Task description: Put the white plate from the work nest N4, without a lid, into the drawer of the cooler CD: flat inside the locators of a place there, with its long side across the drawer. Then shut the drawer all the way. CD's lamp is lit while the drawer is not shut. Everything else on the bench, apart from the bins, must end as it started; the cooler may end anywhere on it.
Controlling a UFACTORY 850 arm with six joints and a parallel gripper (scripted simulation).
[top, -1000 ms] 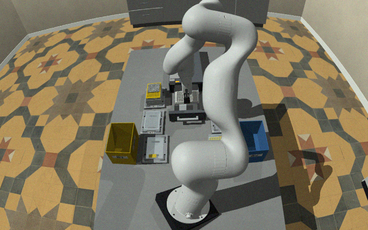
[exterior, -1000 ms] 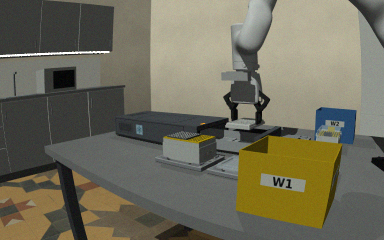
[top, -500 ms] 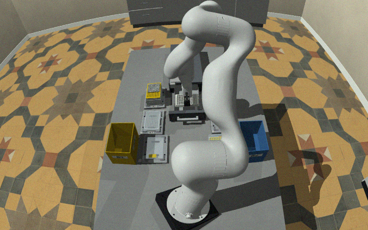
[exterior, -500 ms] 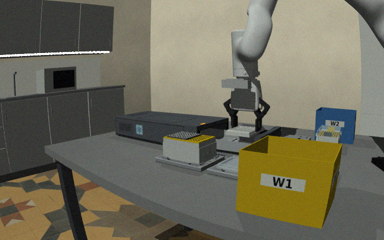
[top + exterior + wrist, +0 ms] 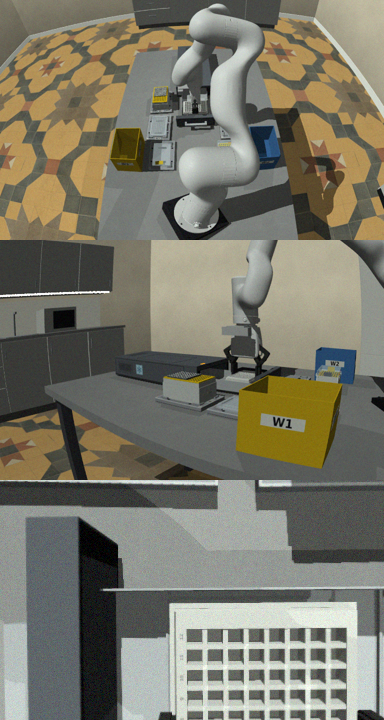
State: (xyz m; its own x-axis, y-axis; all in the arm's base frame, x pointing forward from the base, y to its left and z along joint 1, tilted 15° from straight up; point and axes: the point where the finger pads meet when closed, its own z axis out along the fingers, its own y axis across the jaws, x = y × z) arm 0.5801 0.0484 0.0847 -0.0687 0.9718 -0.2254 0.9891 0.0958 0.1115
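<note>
Right now my hand is 40 mm short of the drawer and 20 mm above it. Round my hand: dark cooler CD: 190 mm ahead, 20 mm below, 10 mm to the left; white plate: 10 mm below; yellow-topped tip box: 190 mm to the left, 70 mm ahead.
</note>
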